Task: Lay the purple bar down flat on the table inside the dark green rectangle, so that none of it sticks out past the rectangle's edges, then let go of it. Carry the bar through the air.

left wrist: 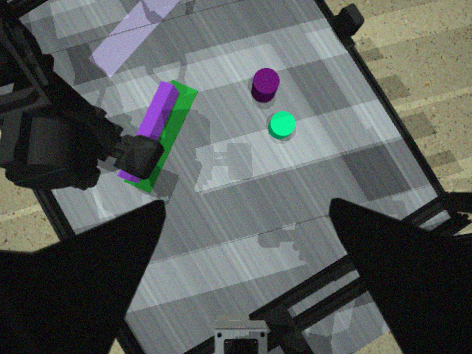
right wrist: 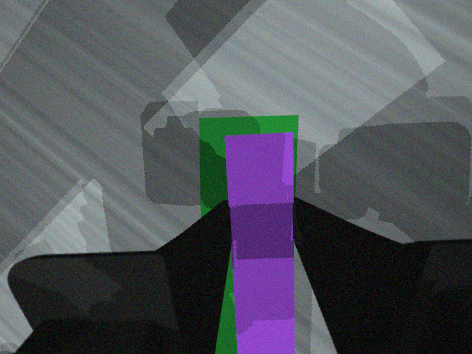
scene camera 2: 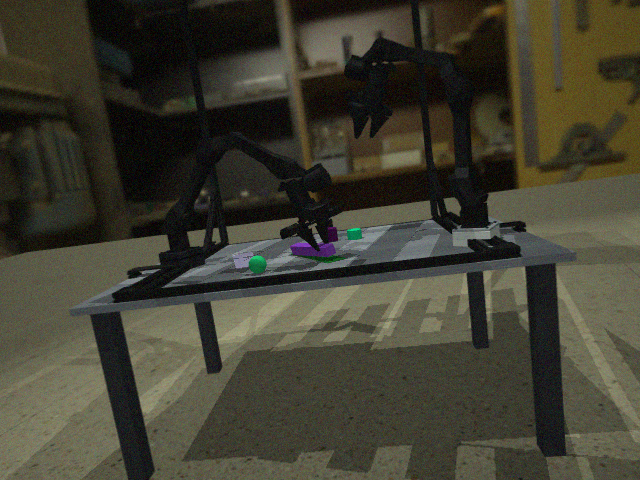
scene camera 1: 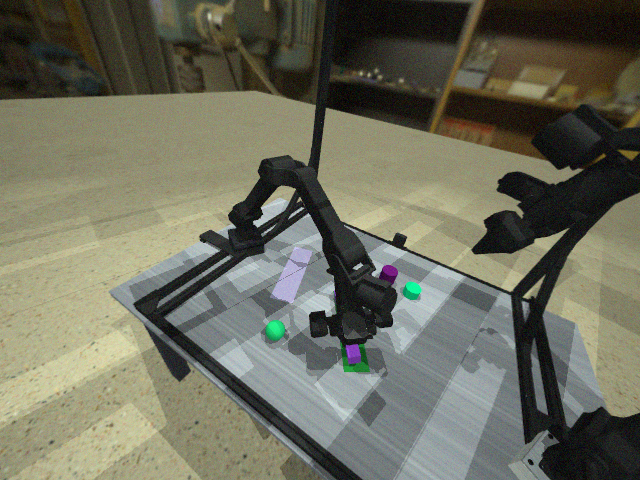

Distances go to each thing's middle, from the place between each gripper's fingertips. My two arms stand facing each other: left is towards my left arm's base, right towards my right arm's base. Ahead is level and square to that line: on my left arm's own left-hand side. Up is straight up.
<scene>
Now: the purple bar (right wrist: 260, 178) 130 mm ahead of my left hand, 180 mm to the right of it and 310 mm below it. The rest, counted from my left hand: green rectangle (right wrist: 213, 175): 110 mm ahead, 170 mm to the right, 330 mm below; pale lilac rectangle (scene camera 1: 287, 286): 80 mm ahead, 430 mm to the right, 330 mm below; purple cylinder (left wrist: 265, 83): 130 mm behind, 180 mm to the right, 310 mm below.
The purple bar lies 50 mm to the right of my right hand, 50 mm behind it and 10 mm below it. Round my right hand: green rectangle 60 mm behind, 40 mm to the right, 30 mm below; pale lilac rectangle 300 mm to the right, 100 mm behind, 30 mm below; purple cylinder 300 mm behind, 50 mm to the right, 10 mm below.
</scene>
